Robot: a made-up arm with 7 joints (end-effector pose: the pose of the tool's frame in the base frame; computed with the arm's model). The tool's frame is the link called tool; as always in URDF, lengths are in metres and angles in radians.
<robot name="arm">
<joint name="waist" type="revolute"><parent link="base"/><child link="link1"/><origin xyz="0.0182 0.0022 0.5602"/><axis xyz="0 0 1"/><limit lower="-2.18" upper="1.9" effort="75" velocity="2.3"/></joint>
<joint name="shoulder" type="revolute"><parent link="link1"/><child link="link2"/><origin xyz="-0.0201 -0.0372 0.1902"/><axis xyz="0 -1 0"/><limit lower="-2.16" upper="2.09" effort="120" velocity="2.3"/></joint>
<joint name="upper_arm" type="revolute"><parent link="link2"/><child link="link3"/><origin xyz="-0.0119 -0.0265 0.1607"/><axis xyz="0 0 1"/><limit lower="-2.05" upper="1.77" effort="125" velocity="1.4"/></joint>
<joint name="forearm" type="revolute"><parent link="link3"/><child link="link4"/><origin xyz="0.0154 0.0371 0.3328"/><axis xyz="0 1 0"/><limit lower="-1.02" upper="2.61" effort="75" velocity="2.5"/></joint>
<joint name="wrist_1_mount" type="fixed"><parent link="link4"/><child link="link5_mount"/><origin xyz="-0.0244 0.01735 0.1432"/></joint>
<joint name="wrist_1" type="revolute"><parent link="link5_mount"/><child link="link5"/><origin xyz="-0.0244 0.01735 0.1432"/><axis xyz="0 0 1"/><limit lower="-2.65" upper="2.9" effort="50" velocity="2.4"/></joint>
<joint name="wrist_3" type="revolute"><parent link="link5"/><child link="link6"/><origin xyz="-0.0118 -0.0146 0.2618"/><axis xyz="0 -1 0"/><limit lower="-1.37" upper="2.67" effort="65" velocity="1.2"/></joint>
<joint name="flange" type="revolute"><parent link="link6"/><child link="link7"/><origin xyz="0.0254 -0.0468 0.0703"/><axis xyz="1 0 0"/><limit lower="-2.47" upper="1.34" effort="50" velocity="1.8"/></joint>
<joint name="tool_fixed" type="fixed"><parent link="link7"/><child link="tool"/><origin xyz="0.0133 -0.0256 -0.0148" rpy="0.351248 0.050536 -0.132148"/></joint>
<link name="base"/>
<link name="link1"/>
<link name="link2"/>
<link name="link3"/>
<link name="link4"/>
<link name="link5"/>
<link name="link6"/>
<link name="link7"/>
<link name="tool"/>
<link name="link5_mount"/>
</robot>
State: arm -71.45 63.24 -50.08 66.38 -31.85 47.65 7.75
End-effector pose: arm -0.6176 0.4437 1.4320 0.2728 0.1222 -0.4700 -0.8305
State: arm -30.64 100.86 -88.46 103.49 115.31 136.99 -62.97
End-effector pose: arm -0.5448 -0.3141 0.7132 0.1995 -0.7882 0.5459 0.2025
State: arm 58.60 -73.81 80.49 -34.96 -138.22 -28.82 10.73
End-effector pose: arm 0.8234 0.4218 1.1740 0.6670 -0.1312 0.5669 -0.4653
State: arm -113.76 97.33 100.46 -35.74 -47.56 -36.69 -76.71
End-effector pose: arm 0.0127 1.0638 0.7239 0.3624 -0.8619 0.0616 -0.3492
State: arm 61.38 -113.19 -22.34 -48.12 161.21 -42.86 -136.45
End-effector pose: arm 0.2109 0.9076 0.8173 0.1949 -0.3869 0.4920 -0.7551
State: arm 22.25 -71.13 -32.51 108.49 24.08 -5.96 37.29
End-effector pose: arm 0.5382 -0.1679 0.3949 0.0544 -0.0792 -0.7370 0.6691
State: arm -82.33 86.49 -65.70 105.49 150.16 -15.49 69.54
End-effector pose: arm -0.5692 0.3139 1.1294 0.6860 0.3789 0.0531 0.6189
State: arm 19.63 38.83 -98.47 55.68 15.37 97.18 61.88
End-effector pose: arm -0.4172 -0.6890 1.3971 0.3462 0.5542 -0.7410 -0.1547
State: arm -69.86 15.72 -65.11 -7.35 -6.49 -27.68 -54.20
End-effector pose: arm -0.1274 0.3448 1.7858 0.3170 0.0482 0.1921 -0.9275
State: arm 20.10 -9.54 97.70 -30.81 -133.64 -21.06 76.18
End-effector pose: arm 0.2598 -0.3860 1.6717 0.4131 0.7836 0.2303 -0.4027
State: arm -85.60 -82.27 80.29 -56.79 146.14 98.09 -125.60
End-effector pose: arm -0.3849 -0.8588 1.0044 0.1870 0.3709 -0.8286 -0.3754
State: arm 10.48 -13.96 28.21 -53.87 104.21 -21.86 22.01
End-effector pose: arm -0.2129 -0.1990 1.6854 0.5250 -0.1593 0.0487 0.8347
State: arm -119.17 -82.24 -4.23 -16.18 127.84 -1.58 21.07
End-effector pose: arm -0.3966 -0.9263 1.0466 0.6293 0.7504 -0.1794 0.0931
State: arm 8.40 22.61 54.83 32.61 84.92 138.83 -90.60
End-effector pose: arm -0.1937 0.1323 1.6612 0.7248 0.5348 -0.3959 0.1786
